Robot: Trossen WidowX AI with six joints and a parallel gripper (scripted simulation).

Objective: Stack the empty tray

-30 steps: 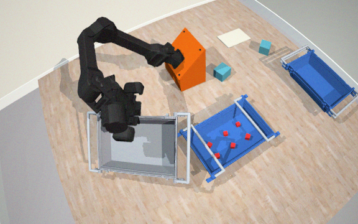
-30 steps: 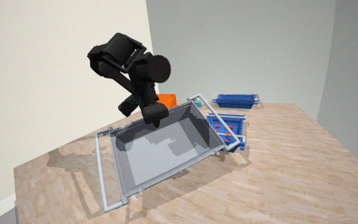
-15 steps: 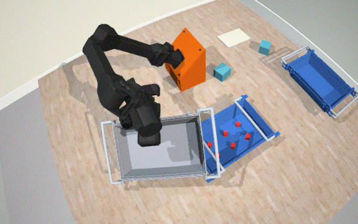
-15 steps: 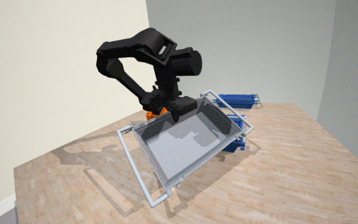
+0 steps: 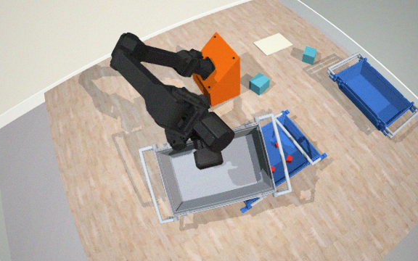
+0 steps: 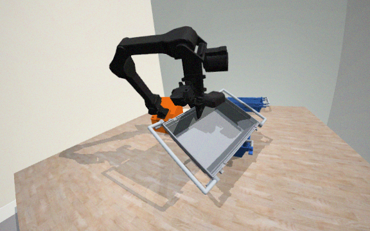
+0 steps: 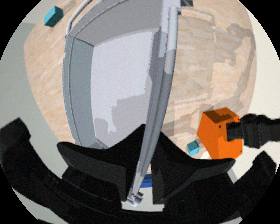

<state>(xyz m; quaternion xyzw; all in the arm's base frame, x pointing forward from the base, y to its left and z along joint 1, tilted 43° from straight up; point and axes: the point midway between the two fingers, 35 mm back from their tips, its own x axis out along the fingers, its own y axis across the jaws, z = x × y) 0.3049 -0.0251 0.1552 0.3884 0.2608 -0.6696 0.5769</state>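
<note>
The grey tray lies 80 mm ahead of my gripper tip and 20 mm to the right of it. Also, from my gripper tip: cream sheet (480 mm to the left, 430 mm behind, 160 mm below).
</note>
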